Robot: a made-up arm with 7 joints. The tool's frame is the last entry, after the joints.
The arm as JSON. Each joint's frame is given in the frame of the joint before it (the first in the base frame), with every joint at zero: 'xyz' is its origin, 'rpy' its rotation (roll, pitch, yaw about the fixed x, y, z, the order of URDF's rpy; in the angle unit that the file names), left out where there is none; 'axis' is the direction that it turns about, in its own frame. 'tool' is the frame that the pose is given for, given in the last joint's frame.
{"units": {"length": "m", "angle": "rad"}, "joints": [
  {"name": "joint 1", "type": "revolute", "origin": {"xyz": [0.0, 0.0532, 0.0], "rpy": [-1.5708, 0.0, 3.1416]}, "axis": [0.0, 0.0, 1.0]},
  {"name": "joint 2", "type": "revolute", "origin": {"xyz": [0.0, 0.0, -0.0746], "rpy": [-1.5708, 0.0, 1.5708]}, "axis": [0.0, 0.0, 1.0]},
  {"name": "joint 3", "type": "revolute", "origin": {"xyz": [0.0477, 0.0, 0.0], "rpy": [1.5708, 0.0, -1.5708]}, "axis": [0.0, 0.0, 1.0]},
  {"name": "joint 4", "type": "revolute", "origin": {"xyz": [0.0, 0.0, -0.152], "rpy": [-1.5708, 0.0, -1.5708]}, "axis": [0.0, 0.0, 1.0]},
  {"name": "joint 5", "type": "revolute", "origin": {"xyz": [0.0, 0.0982, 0.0], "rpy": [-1.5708, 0.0, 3.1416]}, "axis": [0.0, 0.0, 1.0]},
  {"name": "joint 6", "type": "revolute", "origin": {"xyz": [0.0, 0.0, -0.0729], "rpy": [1.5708, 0.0, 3.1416]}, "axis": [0.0, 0.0, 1.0]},
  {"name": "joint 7", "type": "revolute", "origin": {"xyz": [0.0, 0.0, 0.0], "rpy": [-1.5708, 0.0, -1.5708]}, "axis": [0.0, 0.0, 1.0]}
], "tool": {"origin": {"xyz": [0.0, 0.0, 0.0], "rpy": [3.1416, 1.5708, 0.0]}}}
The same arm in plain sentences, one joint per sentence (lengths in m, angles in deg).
The arm has seven revolute joints in a row. What follows holds with every joint at zero, and every direction is one of the base frame's.
The first joint sits 0.0532 m along +y from the base frame's origin and turns about -y.
The second joint sits 0.0746 m along +y from the first joint and turns about +x.
The third joint sits 0.0477 m along -z from the second joint and turns about +z.
The fourth joint sits 0.152 m along -z from the third joint and turns about -y.
The fifth joint sits 0.0982 m along -z from the fourth joint and turns about +z.
The sixth joint sits 0.0729 m along -z from the fifth joint and turns about +y.
The seventh joint sits at the same point as the sixth joint and turns about -x.
The tool frame, which is the frame that the pose is given for, sits at the same point as the seventh joint; its axes are the base frame's turned by roll 0, pitch 0 and yaw 0 deg (as in URDF: about the fixed x, then y, then z).

